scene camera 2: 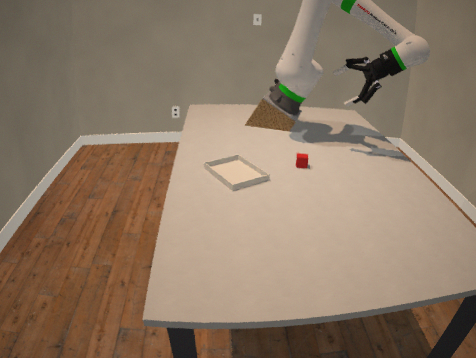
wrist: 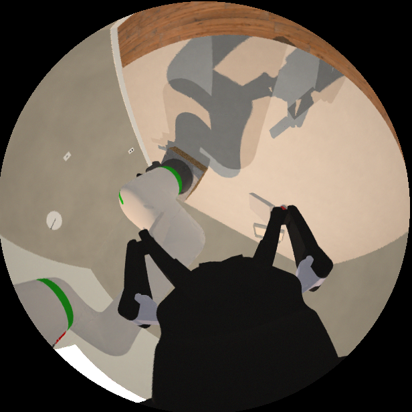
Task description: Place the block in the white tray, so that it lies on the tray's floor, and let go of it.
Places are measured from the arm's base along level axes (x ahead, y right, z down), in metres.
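Pixels of known places: gripper, between the fingertips: (scene camera 2: pixel 340 88); arm's base, origin of its link: (scene camera 2: pixel 283 104).
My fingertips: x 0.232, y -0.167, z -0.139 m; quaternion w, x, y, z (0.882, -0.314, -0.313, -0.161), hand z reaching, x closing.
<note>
Ahead of a thing's pixels: the offset from my fingertips to its top centre. Level surfaces: height alone.
A small red block {dx +0.199, dy +0.194, dz +0.193 m} (scene camera 2: pixel 302 161) stands on the table, to the right of the tray in the scene view. In the wrist view a sliver of the red block (wrist: pixel 283 207) shows at the right finger's tip, which hides the rest. The white tray {dx +0.248, dy +0.418, dz +0.213 m} (scene camera 2: pixel 251 184) is a shallow rectangle with low walls, and its floor shows bare. In the wrist view the tray (wrist: pixel 255 230) is small and partly hidden behind the right finger. My gripper (scene camera 2: pixel 344 86) (wrist: pixel 208 209) is open, with nothing between its fingers. It is high above the table, up and to the right of the block in the scene view.
The arm's base stands on a brown wedge-shaped mount (scene camera 2: pixel 270 117) (wrist: pixel 188 157) at the table's far edge, behind the tray and block in the scene view. The table {dz +0.233 m} (scene camera 2: pixel 300 240) (wrist: pixel 330 170) bears the arm's shadow near its far right part. Walls stand behind the table.
</note>
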